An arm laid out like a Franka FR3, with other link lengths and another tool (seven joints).
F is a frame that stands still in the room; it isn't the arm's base.
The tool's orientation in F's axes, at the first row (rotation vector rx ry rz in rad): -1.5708, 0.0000, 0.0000
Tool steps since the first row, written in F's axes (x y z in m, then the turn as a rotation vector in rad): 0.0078, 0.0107, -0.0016, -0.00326, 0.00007, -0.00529; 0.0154, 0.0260, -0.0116, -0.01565, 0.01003, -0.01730; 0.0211, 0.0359, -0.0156, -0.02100, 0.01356, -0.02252; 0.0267, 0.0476, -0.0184, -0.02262, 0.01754, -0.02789; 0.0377, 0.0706, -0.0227, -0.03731, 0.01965, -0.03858; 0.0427, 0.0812, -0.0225, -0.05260, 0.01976, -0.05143; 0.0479, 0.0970, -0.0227, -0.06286, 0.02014, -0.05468
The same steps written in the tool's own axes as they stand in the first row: 0.0078, 0.0016, 0.0107, -0.00326, 0.00529, 0.00007; 0.0154, 0.0116, 0.0260, -0.01565, 0.01730, 0.01003; 0.0211, 0.0156, 0.0359, -0.02100, 0.02252, 0.01356; 0.0267, 0.0184, 0.0476, -0.02262, 0.02789, 0.01754; 0.0377, 0.0227, 0.0706, -0.03731, 0.03858, 0.01965; 0.0427, 0.0225, 0.0812, -0.05260, 0.05143, 0.01976; 0.0479, 0.0227, 0.0970, -0.06286, 0.05468, 0.02014
